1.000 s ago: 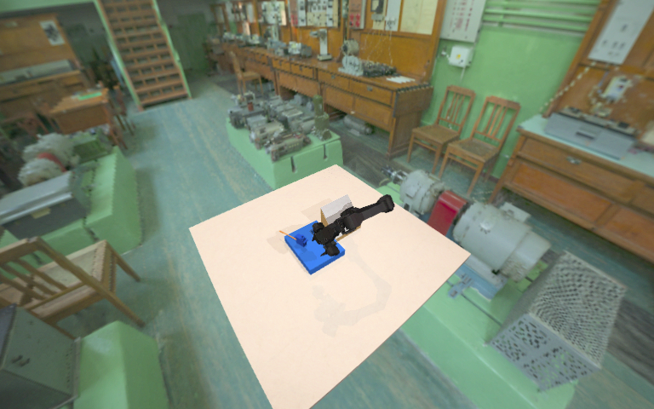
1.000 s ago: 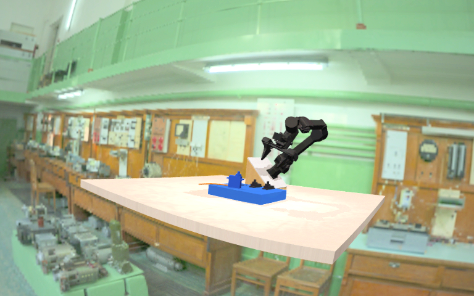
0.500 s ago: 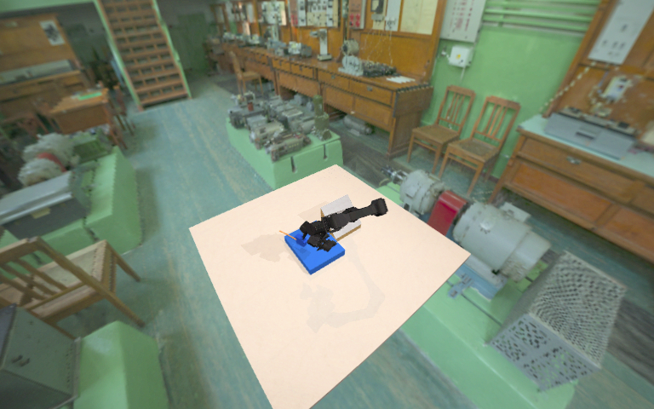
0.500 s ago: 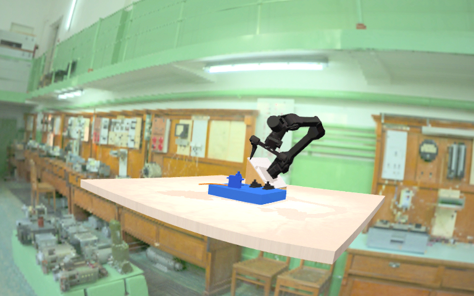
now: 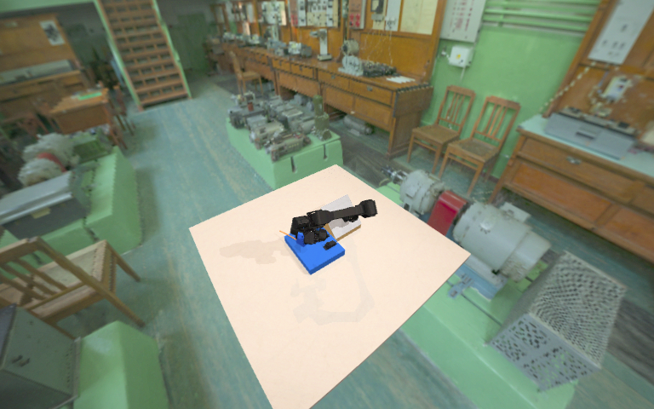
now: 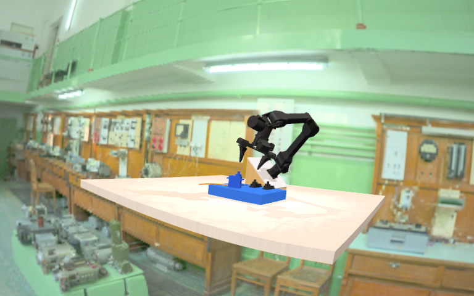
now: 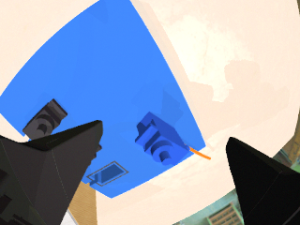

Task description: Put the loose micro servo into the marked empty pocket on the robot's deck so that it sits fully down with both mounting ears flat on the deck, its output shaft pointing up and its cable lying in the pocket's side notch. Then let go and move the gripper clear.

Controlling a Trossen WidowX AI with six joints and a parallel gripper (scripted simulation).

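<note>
The blue deck lies 40 mm behind my gripper tip, 40 mm to the right of it and 140 mm below it.
</note>
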